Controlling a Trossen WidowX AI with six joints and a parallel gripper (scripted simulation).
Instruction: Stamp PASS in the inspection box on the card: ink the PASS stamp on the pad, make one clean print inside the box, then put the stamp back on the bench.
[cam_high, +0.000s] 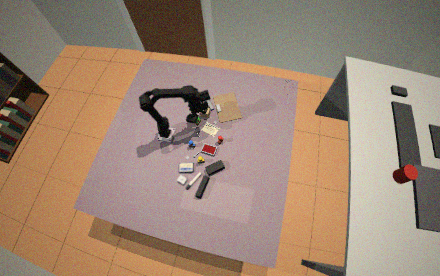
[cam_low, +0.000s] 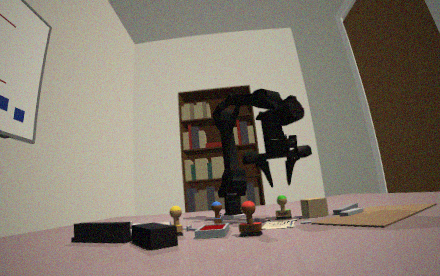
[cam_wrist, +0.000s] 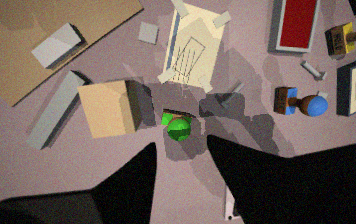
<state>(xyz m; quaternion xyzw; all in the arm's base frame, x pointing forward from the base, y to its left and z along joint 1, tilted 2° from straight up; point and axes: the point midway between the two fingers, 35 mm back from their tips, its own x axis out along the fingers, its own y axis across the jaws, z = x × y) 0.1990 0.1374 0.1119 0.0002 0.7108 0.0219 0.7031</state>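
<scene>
My gripper tip is 70 mm above the green-knobbed stamp. Round my gripper tip: tan block: 20 mm ahead, 80 mm to the left, 70 mm below; blue-knobbed stamp: 10 mm ahead, 180 mm to the right, 70 mm below; cream card: 90 mm ahead, 30 mm to the right, 90 mm below.
</scene>
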